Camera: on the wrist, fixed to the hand. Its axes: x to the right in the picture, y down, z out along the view.
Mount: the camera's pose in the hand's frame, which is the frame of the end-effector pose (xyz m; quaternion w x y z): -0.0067 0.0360 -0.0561 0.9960 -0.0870 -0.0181 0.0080
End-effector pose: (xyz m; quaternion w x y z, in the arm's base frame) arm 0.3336 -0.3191 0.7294 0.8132 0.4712 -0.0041 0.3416
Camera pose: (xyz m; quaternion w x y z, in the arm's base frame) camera 0.2906 -0.2680 0.7235 0.8481 0.4047 -0.0523 0.3379
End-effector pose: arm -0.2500 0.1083 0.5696 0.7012 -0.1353 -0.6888 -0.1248
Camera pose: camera -0.1848 0.1215 0.5614 0.6752 -0.2035 -0.6868 -0.1762
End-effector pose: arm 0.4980 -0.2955 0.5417 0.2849 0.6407 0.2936 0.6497
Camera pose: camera 0.4422 -0.3254 0.5638 0.3396 0.6275 0.2256 0.6633
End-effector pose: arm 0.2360 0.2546 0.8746 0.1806 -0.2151 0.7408 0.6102
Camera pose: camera 0.2220 0.2060 0.9186 0.1697 -0.2130 0.6832 0.6776
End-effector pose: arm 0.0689 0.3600 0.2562 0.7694 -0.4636 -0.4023 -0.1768
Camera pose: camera 0.1135 0.3296 0.2166 0.7201 -0.5351 -0.3955 -0.1965
